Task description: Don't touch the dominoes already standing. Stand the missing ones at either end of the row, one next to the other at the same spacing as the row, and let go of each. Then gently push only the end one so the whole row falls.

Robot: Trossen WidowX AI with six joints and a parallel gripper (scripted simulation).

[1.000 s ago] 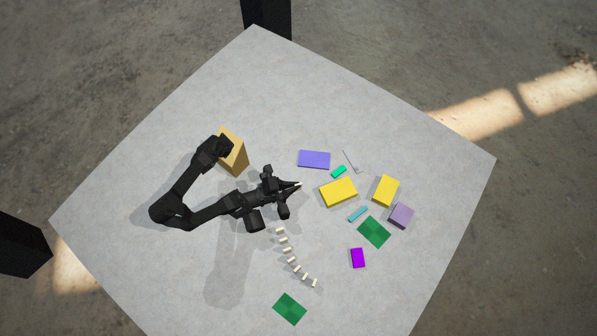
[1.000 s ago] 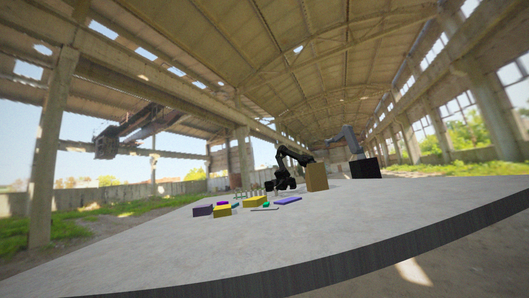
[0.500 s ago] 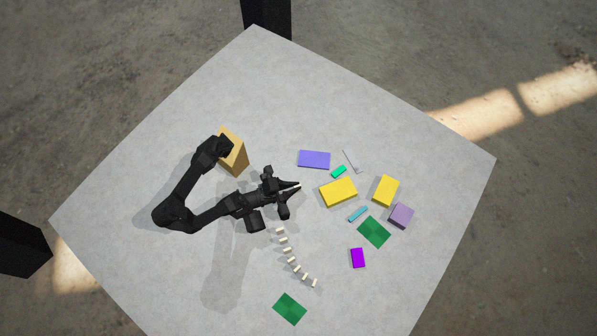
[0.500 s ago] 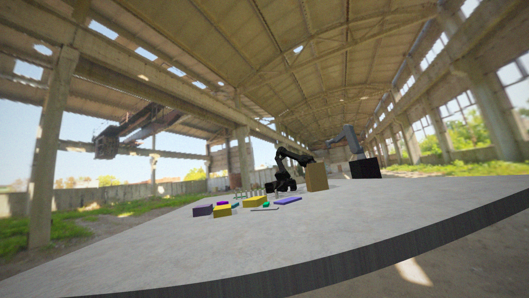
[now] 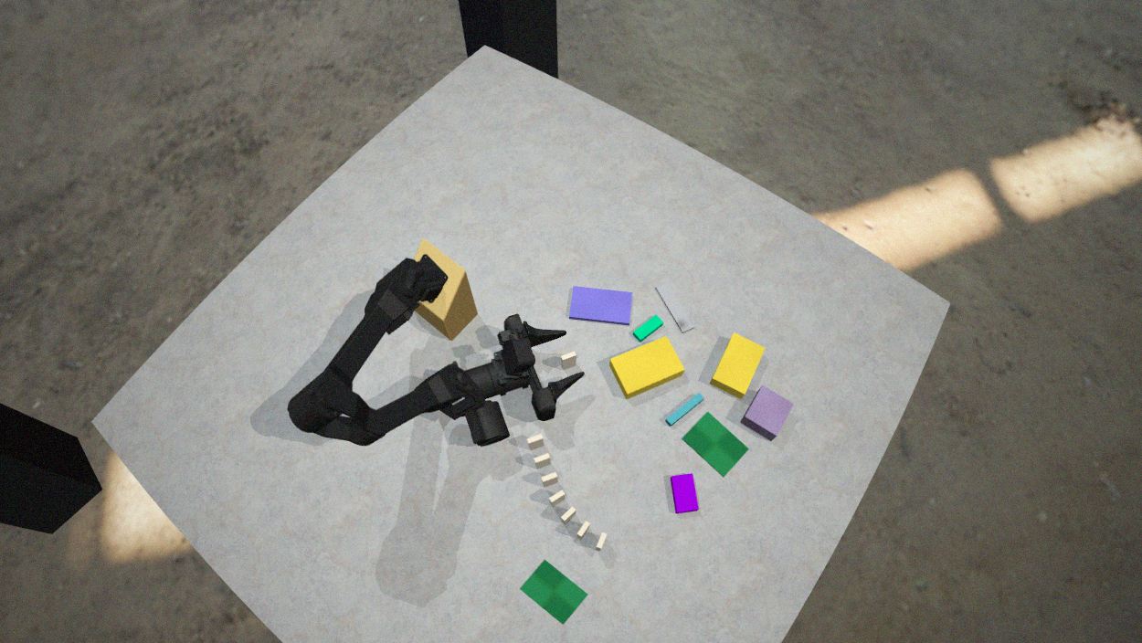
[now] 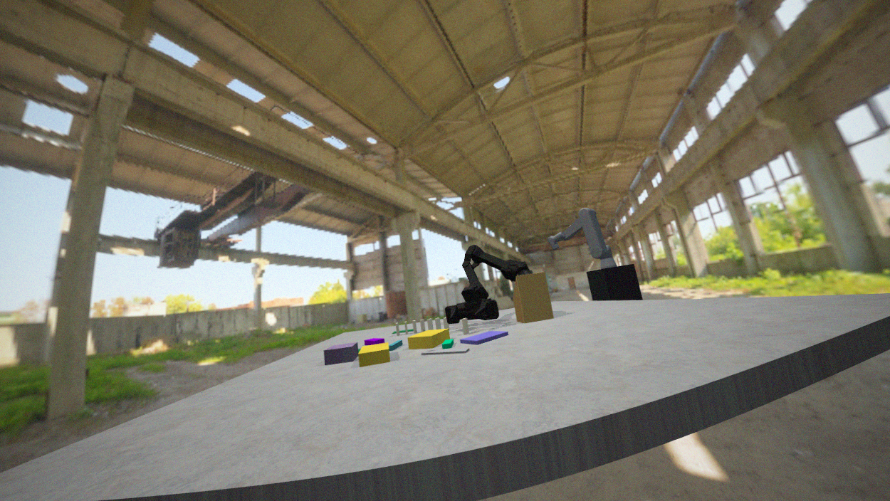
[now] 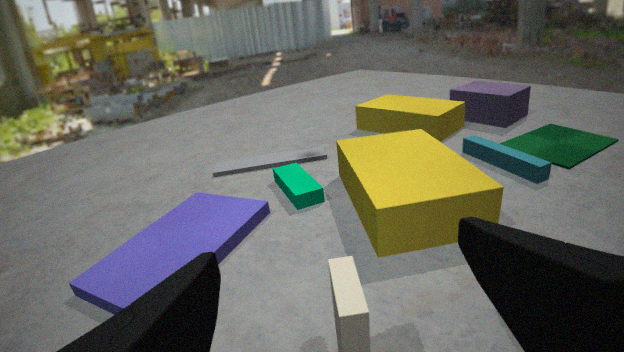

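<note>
The purple slab is 50 mm behind my gripper tip, 120 mm to the left of it and 50 mm below it. The rest, counted from my gripper tip: grey strip 50 mm ahead, 220 mm to the left, 50 mm below; then small green block 50 mm ahead, 150 mm to the left, 50 mm below; then teal bar 200 mm ahead, 80 mm to the left, 50 mm below.
</note>
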